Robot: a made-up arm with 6 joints.
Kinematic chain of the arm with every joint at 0, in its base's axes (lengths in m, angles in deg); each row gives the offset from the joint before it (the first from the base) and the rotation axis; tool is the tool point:
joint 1: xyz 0 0 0.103 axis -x
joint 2: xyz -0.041 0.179 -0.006 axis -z
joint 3: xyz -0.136 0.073 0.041 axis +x
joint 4: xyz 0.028 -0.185 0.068 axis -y
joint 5: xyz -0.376 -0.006 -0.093 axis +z
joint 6: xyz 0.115 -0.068 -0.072 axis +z
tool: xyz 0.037 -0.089 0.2
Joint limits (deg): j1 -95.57..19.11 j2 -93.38..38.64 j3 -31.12..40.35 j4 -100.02..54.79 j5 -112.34..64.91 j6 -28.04..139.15
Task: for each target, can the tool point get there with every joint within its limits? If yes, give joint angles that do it. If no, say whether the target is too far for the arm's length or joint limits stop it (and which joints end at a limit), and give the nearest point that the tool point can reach.
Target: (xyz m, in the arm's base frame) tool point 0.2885 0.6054 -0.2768
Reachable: no: joint limits stop it (at a limit: joint 1, joint 2, joint 5) | nearest point 0.1630 0.4004 -0.1547 | short by 0.270 m
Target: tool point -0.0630 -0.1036 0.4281
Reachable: yes | joints -19.13 -77.57 4.33 -67.50 43.52 116.09
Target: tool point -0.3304 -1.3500 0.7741
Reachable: no: too far | nearest point -0.2310 -0.7401 0.5289 | short by 0.665 m
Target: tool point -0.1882 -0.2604 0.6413
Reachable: yes | joints -7.79 -11.86 0.31 -72.49 -88.39 42.14
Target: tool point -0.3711 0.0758 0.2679
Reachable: yes | joints 8.60 24.33 8.60 -29.31 -8.73 60.44
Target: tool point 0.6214 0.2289 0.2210
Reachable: no: joint limits stop it (at a limit: joint 1, joint 2, joint 3) | nearest point 0.5444 0.2251 0.2390 | short by 0.079 m
